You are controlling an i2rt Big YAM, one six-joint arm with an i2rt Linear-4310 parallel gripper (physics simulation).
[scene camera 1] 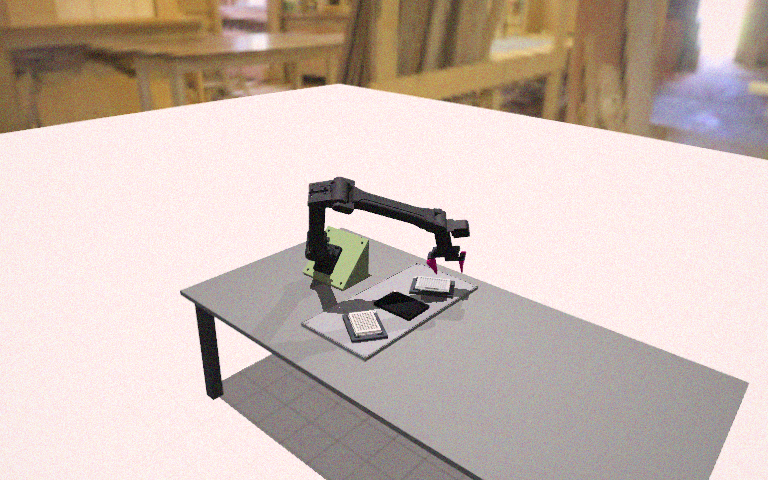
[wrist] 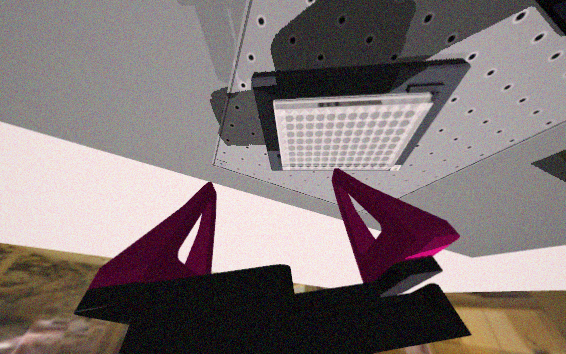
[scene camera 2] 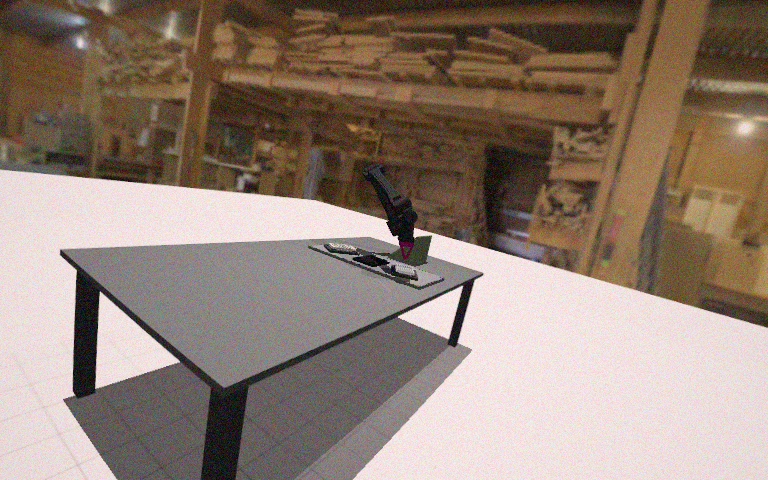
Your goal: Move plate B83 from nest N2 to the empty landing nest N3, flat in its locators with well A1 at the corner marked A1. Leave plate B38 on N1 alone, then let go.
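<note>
One white well plate (scene camera 1: 433, 284) (scene camera 2: 404, 271) (wrist: 350, 135) sits in a dark nest (scene camera 1: 415, 291) (wrist: 360, 82) at the board end under the gripper. Another white plate (scene camera 1: 364, 323) (scene camera 2: 340, 247) sits in a dark nest (scene camera 1: 371, 338) at the other end. Between them is the black, empty nest (scene camera 1: 402, 306) (scene camera 2: 370, 260). The plate codes and nest names are too small to read, so I cannot tell B83 from B38. My gripper (scene camera 1: 448, 271) (scene camera 2: 406, 258) (wrist: 274, 180) is open and empty, above the first plate and apart from it. In the wrist view its fingertips show below and left of the plate's middle.
The nests stand on a light perforated board (scene camera 1: 328, 328) (scene camera 2: 431, 280) (wrist: 500, 110) on the grey table (scene camera 1: 538, 362) (scene camera 2: 237, 305). The green wedge base (scene camera 1: 357, 264) (scene camera 2: 421, 249) of the arm stands behind the board. The arm's shadow falls across part of the board.
</note>
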